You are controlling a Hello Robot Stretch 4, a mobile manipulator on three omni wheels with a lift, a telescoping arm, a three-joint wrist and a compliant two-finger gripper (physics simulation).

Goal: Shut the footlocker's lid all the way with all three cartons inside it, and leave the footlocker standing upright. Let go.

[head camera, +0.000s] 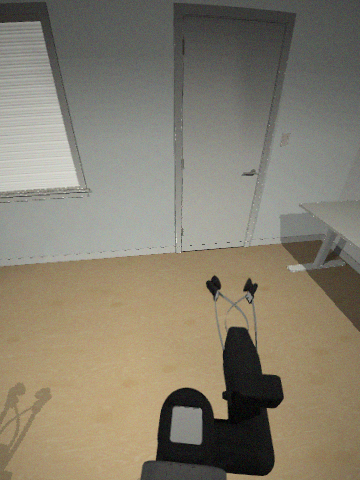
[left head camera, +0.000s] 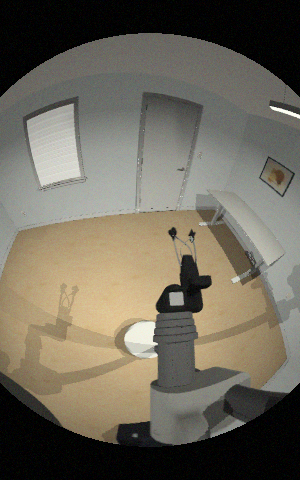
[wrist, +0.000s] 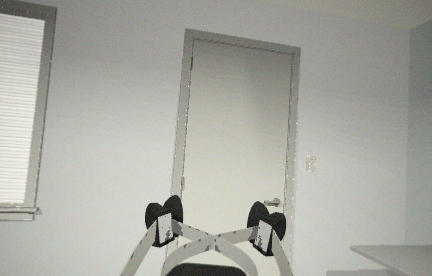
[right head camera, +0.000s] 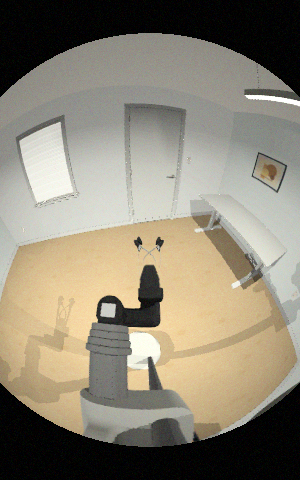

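My gripper [head camera: 232, 286] [left head camera: 182, 233] [right head camera: 149, 243] [wrist: 215, 214] is open, with its two black fingertips apart and no object between them. It is held out over the wooden floor, facing the wall with the door. The footlocker, its lid and the three cartons do not show in any of the current views.
A closed grey door [head camera: 225, 130] [left head camera: 167, 155] [right head camera: 154, 160] [wrist: 237, 130] is ahead, with a blinded window [head camera: 35, 110] [left head camera: 54, 145] [right head camera: 46, 162] [wrist: 17, 110] to its left. A white table [head camera: 340, 215] [left head camera: 250, 225] [right head camera: 245, 225] [wrist: 400, 257] stands along the right wall. A framed picture [left head camera: 276, 176] [right head camera: 269, 172] hangs above it.
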